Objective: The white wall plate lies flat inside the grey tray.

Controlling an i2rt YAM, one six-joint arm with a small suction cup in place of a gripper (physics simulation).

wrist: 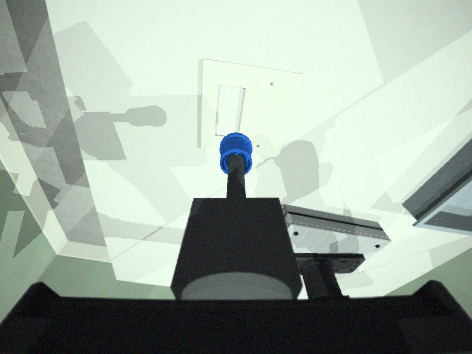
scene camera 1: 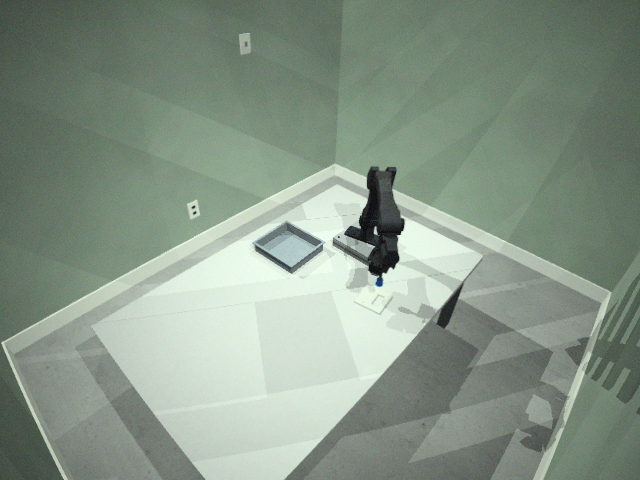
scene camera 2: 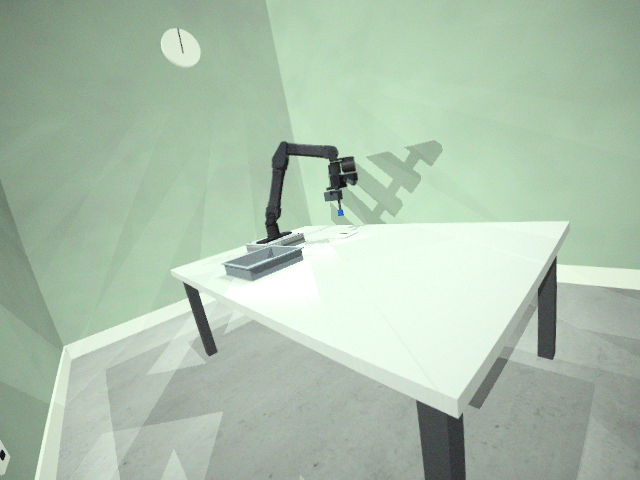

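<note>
The white wall plate (scene camera 1: 366, 299) (scene camera 2: 351, 234) (wrist: 270, 110) lies flat on the table, outside the tray. It has a rectangular opening and small screw holes. My gripper, a blue suction cup (scene camera 1: 379, 282) (scene camera 2: 340, 212) (wrist: 236, 145), points down and hangs in the air above the table, near the plate's edge on the arm's side. It is apart from the plate and holds nothing. In the wrist view the cup covers a bit of the plate's near edge. The grey tray (scene camera 1: 307, 260) (scene camera 2: 273, 265) (wrist: 440, 184) stands upright and empty beside the arm's base.
The arm's metal base block (scene camera 1: 351, 249) (wrist: 335, 234) stands on the white table (scene camera 1: 206, 351) (scene camera 2: 413, 289), between the tray and the plate's side of the table. The table's edge (scene camera 1: 392, 364) runs past the plate. Shadows fall across the table top.
</note>
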